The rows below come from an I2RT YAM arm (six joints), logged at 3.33 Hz.
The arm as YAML. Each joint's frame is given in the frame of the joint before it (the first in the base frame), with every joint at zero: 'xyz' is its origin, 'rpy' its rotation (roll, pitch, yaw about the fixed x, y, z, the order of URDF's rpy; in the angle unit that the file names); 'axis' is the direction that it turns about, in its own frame. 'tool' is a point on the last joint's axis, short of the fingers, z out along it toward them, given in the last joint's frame.
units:
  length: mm
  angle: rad
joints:
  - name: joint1
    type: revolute
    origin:
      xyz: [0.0, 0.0, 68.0]
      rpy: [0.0, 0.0, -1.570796]
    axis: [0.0, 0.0, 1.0]
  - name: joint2
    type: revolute
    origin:
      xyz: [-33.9, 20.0, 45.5]
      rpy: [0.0, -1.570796, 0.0]
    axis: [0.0, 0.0, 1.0]
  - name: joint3
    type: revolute
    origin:
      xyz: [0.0, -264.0, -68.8]
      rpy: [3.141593, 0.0, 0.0]
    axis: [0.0, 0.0, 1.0]
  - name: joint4
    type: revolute
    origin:
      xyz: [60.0, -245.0, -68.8]
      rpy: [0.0, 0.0, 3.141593]
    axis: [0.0, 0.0, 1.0]
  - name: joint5
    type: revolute
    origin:
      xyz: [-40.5, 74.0, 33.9]
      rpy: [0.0, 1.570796, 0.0]
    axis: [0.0, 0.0, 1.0]
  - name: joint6
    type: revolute
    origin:
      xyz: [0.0, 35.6, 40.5]
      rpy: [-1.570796, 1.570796, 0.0]
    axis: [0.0, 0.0, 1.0]
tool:
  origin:
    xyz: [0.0, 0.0, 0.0]
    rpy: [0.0, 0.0, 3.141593]
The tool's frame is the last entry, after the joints.
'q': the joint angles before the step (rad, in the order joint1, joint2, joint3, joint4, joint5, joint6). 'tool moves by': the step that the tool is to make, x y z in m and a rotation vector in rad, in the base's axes. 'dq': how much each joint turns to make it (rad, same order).
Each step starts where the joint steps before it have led.
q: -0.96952, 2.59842, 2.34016, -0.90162, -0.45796, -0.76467
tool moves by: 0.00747, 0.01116, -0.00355, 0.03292, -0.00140, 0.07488
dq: 0.02098, 0.00344, -0.00229, -0.04233, -0.03891, -0.04768
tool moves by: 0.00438, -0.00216, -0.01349, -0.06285, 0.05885, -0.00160
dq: 0.00915, 0.02706, 0.00188, 0.03166, 0.08278, -0.02251
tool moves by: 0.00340, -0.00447, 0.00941, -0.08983, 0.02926, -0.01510
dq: 0.00496, 0.00000, 0.03279, 0.01796, 0.07858, -0.01183
